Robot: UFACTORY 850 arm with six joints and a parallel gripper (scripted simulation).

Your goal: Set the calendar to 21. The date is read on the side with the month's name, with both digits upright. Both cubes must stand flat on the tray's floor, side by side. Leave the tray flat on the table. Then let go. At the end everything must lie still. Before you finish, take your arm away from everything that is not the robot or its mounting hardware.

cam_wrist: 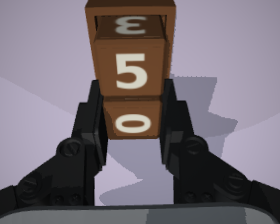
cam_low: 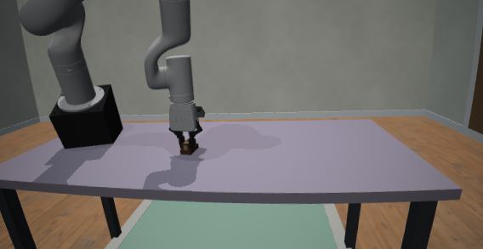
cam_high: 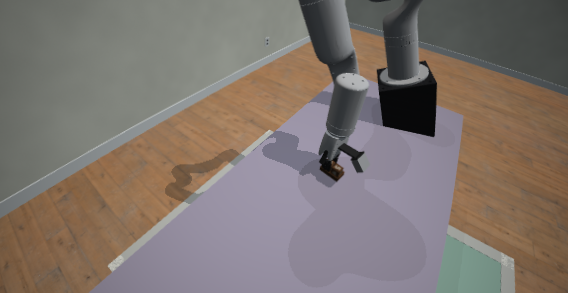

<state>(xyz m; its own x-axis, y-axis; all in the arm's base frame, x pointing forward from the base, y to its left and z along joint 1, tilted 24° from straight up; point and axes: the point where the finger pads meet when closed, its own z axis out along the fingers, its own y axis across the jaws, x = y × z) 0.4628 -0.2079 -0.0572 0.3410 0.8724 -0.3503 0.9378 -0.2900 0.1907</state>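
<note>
The brown cube is 1 cm below my hand. From my hand the other things lie so: digit cube: 3 cm to the left, 2 cm below, 1 cm ahead; then brown tray: 3 cm below, 2 cm to the left.
</note>
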